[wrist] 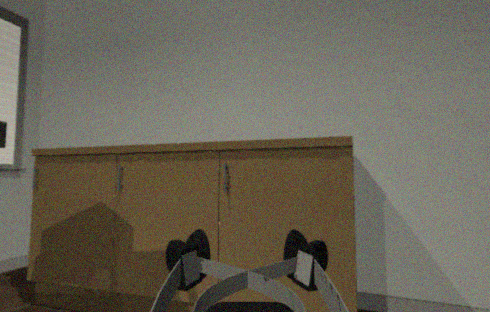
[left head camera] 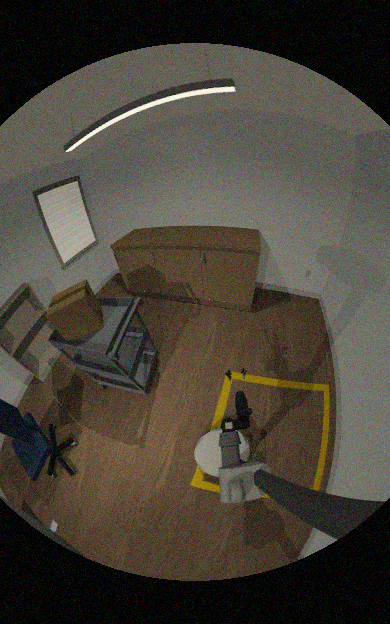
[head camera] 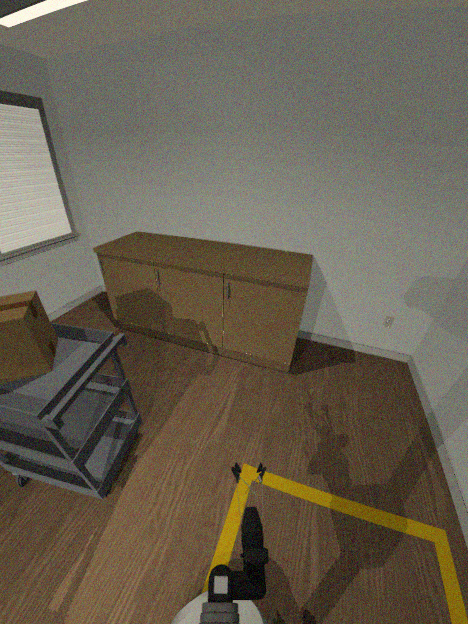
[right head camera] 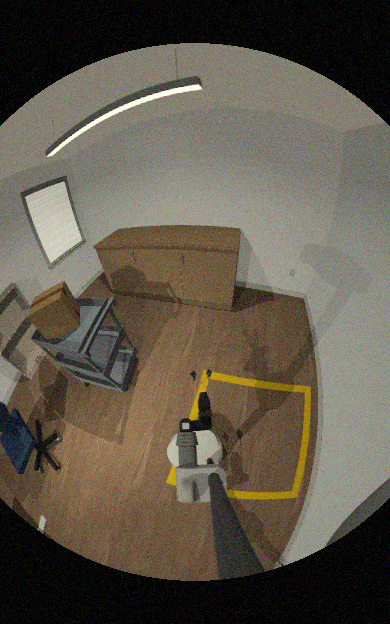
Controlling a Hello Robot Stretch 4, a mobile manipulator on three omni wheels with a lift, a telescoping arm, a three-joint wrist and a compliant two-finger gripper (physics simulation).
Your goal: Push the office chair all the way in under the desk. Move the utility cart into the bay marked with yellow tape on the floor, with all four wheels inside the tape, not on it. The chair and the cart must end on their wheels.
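Seen in the pictures: gripper, between the fingertips: (wrist: 246,248) (left head camera: 235,368) (head camera: 248,463) (right head camera: 200,369); robot's base, origin of its link: (left head camera: 220,450).
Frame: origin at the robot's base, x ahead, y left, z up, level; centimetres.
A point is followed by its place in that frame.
The grey utility cart (head camera: 82,380) {x 66.5, y 53.8, z 83.6 cm} (left head camera: 114,312) {x 89.2, y 70.4, z 76.6 cm} (right head camera: 92,317) {x 83.6, y 66.2, z 76.5 cm} stands upright, left of and outside the yellow tape bay (head camera: 322,498) {x 57.8, y -56.3, z -2.8 cm} (left head camera: 280,382) {x 55.4, y -64.1, z -2.7 cm} (right head camera: 260,383) {x 54.8, y -65.8, z -2.7 cm}. A cardboard box (head camera: 22,347) {x 73.9, y 80.0, z 91.8 cm} (left head camera: 75,312) {x 71.4, y 85.1, z 96.6 cm} (right head camera: 55,312) {x 72.1, y 83.7, z 95.9 cm} sits on its top tray. The blue office chair (left head camera: 31,447) {x -28.9, y 155.9, z 44.2 cm} (right head camera: 19,440) {x -26.3, y 153.2, z 44.2 cm} shows partly at lower left, with its black star base on the floor. My gripper (head camera: 248,472) (left head camera: 236,373) {x 48.3, y -8.5, z 64.5 cm} (right head camera: 201,374) {x 48.3, y -8.5, z 64.5 cm} (wrist: 246,248) {x 48.3, y -8.5, z 64.5 cm} is open and empty, pointing at the cabinet, apart from the cart. In the head views it appears over the bay's far left corner. Most of the desk is out of view.
A wooden cabinet (head camera: 211,257) (left head camera: 190,237) (right head camera: 167,237) (wrist: 170,200) {x 176.1, y 29.8, z 59.8 cm} stands against the far wall. A shelf unit (left head camera: 32,337) {x 97.2, y 241.5, z 37.2 cm} (right head camera: 17,336) {x 93.7, y 242.8, z 40.8 cm} stands left behind the cart. A wall runs close along the bay's right side. My base overlaps the bay's left tape line.
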